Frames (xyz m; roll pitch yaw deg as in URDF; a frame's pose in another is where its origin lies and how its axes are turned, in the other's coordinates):
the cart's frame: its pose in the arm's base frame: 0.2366 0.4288 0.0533 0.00 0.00 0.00
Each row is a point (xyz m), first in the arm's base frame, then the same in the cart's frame.
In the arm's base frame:
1: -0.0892 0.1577 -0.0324
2: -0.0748 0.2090 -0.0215
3: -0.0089 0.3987 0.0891
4: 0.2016 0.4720 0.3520
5: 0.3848 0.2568 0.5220
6: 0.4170 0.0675 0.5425
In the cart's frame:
1: -0.3258 -0.2711 -0.0857
2: -0.3114 -0.2198 -0.0748
3: -0.2455 -0.0301 0.0358
4: -0.0350 0.0432 0.2987
5: 0.1482 -0.1720 0.4687
6: 0.1804 -0.3613 0.4892

